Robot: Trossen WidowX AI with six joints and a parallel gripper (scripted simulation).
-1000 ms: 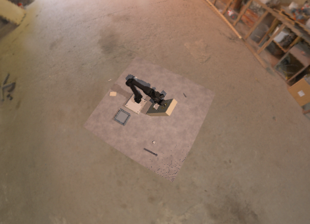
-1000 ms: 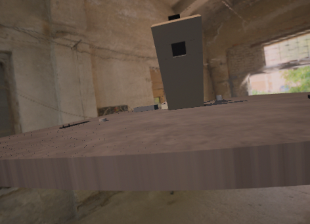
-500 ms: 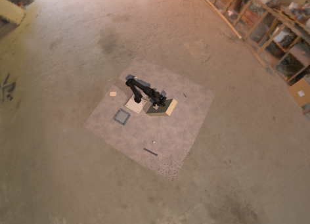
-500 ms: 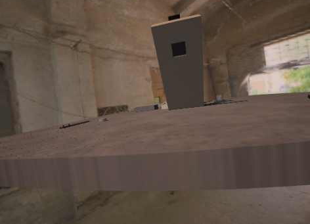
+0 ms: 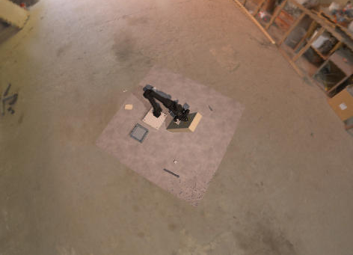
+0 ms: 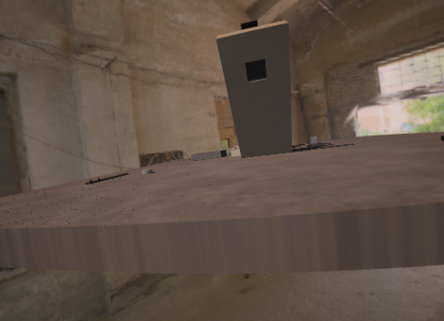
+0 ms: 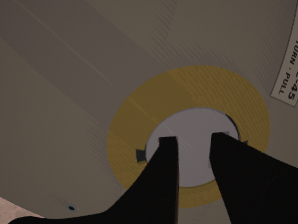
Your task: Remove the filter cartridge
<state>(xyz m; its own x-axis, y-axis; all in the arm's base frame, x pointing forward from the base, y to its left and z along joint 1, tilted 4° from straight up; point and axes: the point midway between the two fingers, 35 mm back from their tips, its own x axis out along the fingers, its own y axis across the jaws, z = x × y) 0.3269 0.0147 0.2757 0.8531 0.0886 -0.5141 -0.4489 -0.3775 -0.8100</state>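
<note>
My gripper tip is 10 mm short of the grey round filter cartridge and 10 mm above it. Round my gripper tip: grey tray: 400 mm behind, 320 mm to the right, 260 mm below; small beige block: 720 mm behind, 130 mm to the right, 260 mm below.
</note>
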